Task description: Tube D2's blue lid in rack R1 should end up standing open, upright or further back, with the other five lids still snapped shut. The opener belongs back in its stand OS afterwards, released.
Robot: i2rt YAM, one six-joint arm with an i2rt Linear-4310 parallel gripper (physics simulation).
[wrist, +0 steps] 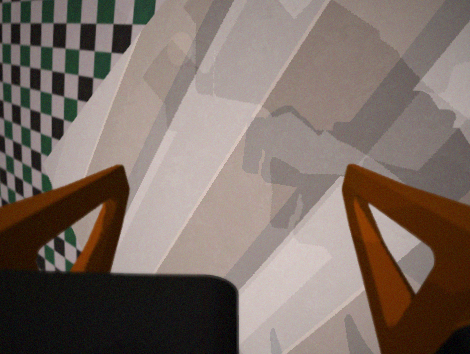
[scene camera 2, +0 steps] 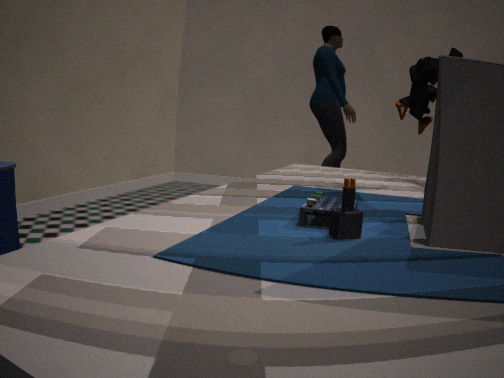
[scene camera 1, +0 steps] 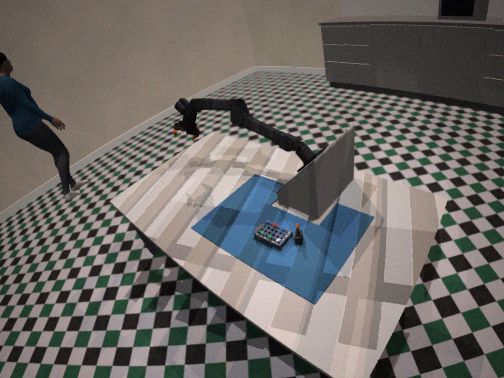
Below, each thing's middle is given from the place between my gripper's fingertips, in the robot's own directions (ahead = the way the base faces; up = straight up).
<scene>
My gripper is now 86 cm to the right of the dark opener stand (scene camera 2: 348, 225), 18 cm above it and 5 cm short of it.
</scene>
